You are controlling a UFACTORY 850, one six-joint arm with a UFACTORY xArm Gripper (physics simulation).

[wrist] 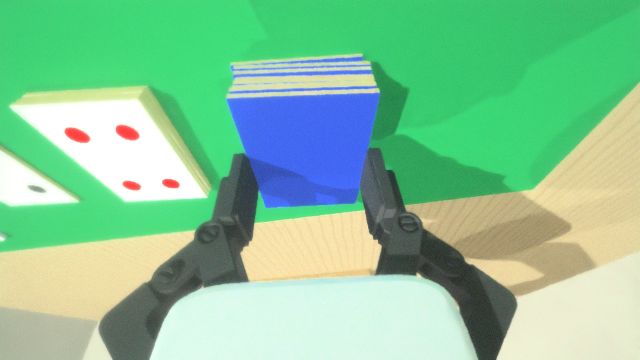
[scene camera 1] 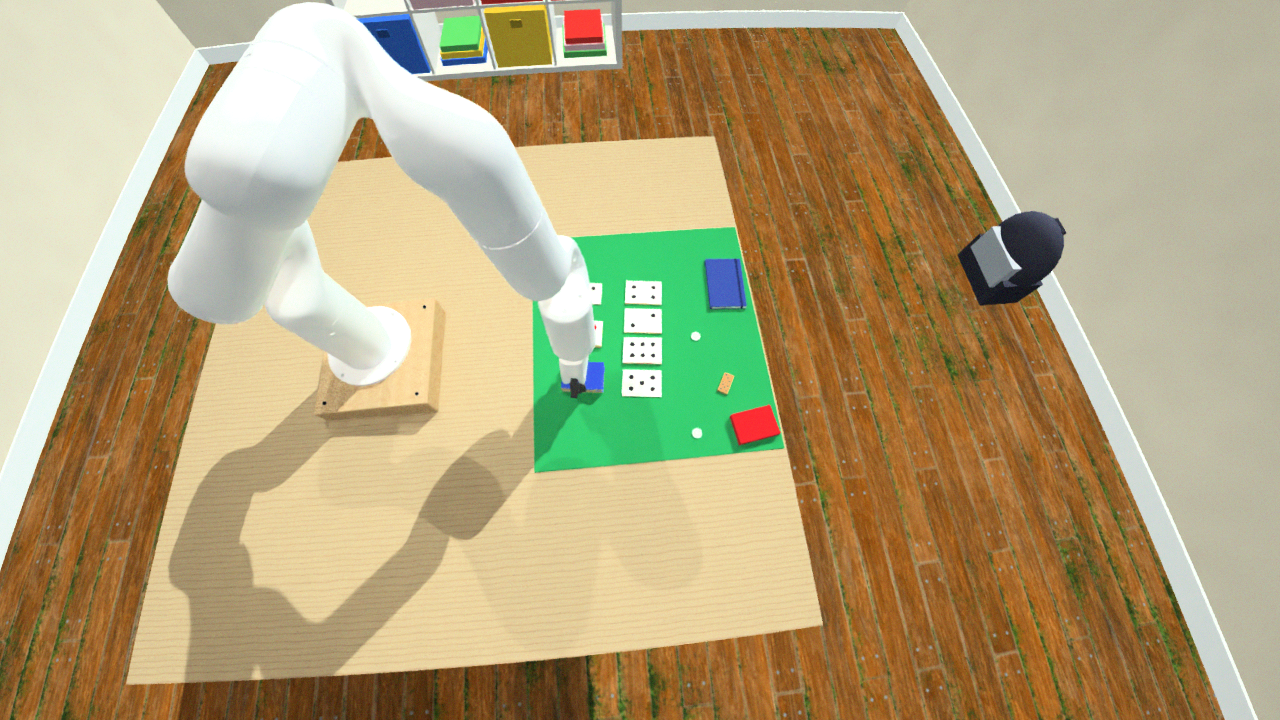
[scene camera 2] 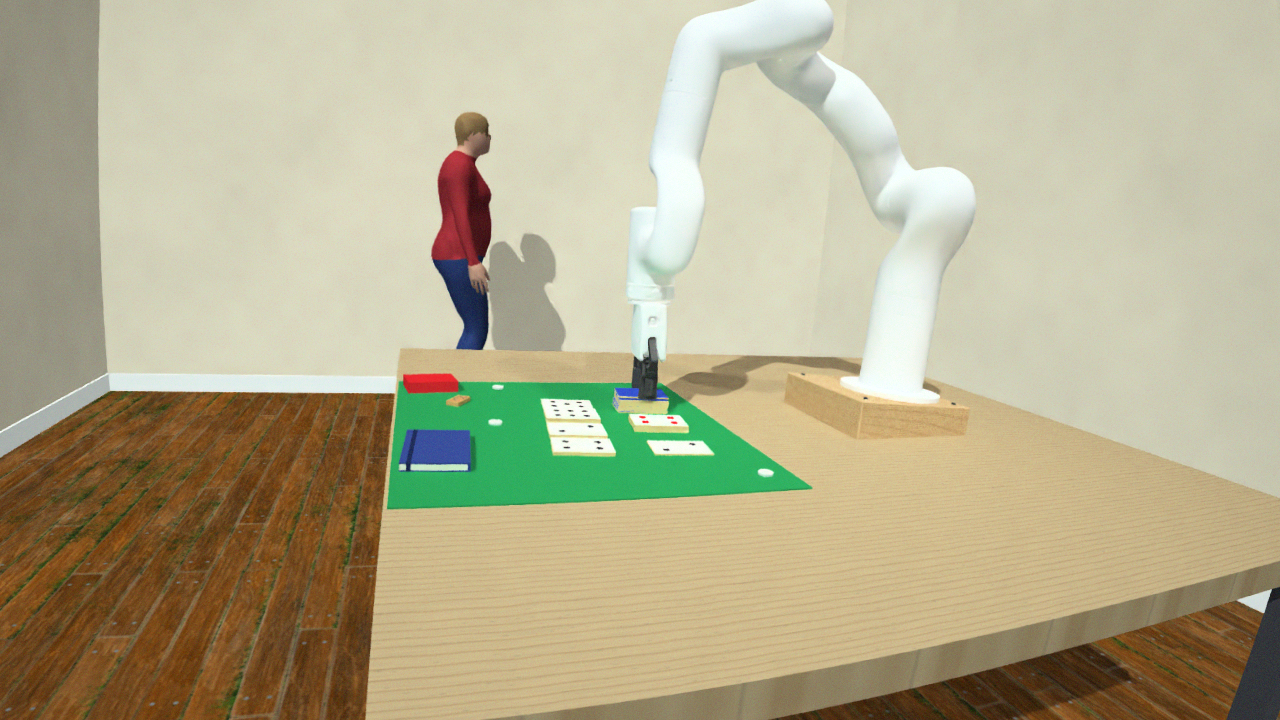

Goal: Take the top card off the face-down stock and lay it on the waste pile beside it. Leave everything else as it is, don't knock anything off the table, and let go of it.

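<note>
The face-down stock is a stack of blue-backed cards with cream edges, slightly uneven. Its top card lies flat over the rest, with a thin blue line showing beneath its far edge in the wrist view. My gripper points down at the near end of the stock and is shut on the top card, one black finger against each long side. The waste pile, face up with four red dots, lies beside the stock; the arm mostly hides it in scene camera 1.
Face-up cards stand in a column farther out on the green mat. A blue notebook, a red box, an orange block and white discs are on the mat. A single card lies beyond the waste pile.
</note>
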